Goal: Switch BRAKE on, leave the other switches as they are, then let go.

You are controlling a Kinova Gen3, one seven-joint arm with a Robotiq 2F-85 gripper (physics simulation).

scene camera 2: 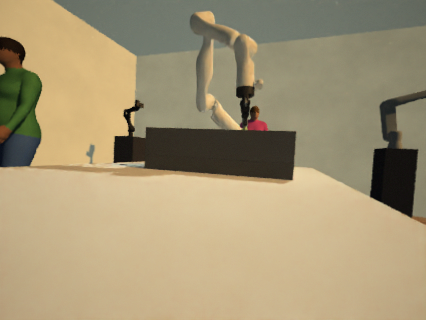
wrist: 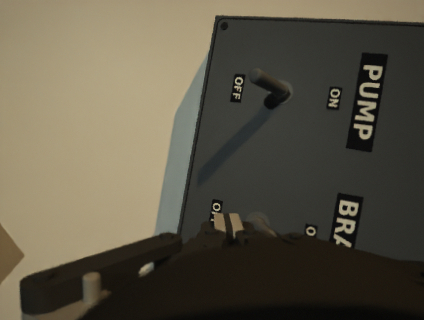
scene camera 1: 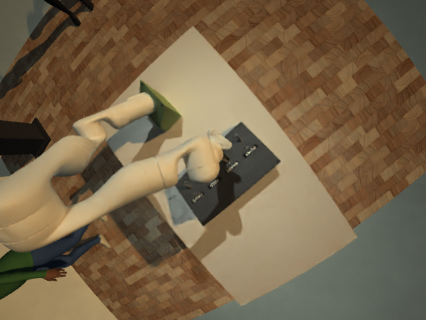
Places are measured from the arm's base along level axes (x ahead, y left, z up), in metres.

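Pixels of known places: gripper, fingertip midpoint: (scene camera 2: 245, 127) (wrist: 225, 230); arm's base, origin of the base link: (scene camera 1: 150, 102).
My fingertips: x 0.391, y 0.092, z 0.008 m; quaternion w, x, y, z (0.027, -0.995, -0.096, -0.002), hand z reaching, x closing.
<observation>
For each thing: its top centre in the pictures, then the offset to it from my fingertips. Level surfaces: height alone.
- dark switch box, middle of its top: (scene camera 2: 222, 132) (scene camera 1: 222, 176) dx +0.105, dy -0.070, dz -0.035 m
- PUMP switch, middle of its top: (wrist: 274, 77) dx +0.020, dy +0.109, dz -0.057 m
- BRAKE label, middle of its top: (wrist: 343, 244) dx +0.105, dy -0.010, dz -0.073 m
- BRAKE switch, middle of its top: (wrist: 266, 238) dx +0.036, dy -0.011, dz -0.049 m
- pale table, its level: dz -0.182 m
The dark switch box (scene camera 1: 261, 162) (scene camera 2: 220, 152) (wrist: 305, 160) stands on the table. The PUMP switch (wrist: 270, 84) leans toward OFF. The BRAKE label (wrist: 346, 217) is partly cut off by my gripper in the wrist view. Beside it, the BRAKE switch (wrist: 259, 220) shows a grey round part and a bit slanting down toward the ON side; the rest is hidden, so its position is unclear. My gripper (scene camera 2: 245, 123) (wrist: 225, 230) is shut and empty, pointing down, with its fingertips low on the OFF side of the BRAKE switch. Whether they touch it is unclear. The arm hides the fingers in scene camera 1.
The pale table (scene camera 1: 295, 225) (scene camera 2: 200, 240) surrounds the box. The arm's green wedge-shaped mount (scene camera 1: 164, 111) stands on the table beside the box. More labels and switches lie along the panel, partly under the arm. People and other robot arms on dark pedestals (scene camera 2: 395, 175) stand beyond the table.
</observation>
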